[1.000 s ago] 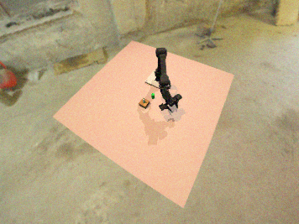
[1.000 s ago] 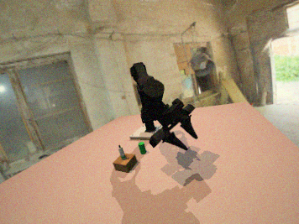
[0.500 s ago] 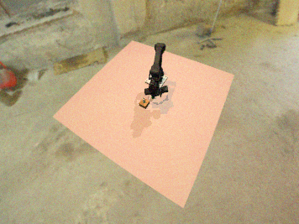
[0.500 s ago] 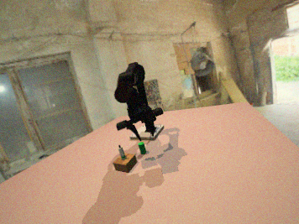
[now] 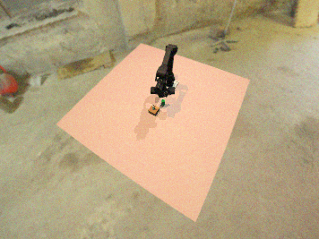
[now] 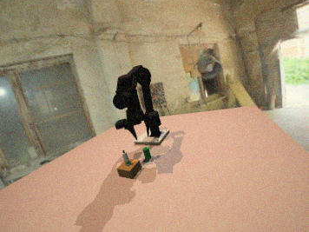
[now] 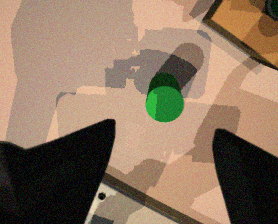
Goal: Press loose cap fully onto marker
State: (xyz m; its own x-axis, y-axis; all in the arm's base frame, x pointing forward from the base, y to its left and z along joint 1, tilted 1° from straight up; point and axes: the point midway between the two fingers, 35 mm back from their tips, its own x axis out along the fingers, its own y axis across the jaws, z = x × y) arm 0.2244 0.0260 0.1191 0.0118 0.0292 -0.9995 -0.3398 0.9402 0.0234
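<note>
Now: gripper tip 8 cm above the green marker cap.
</note>
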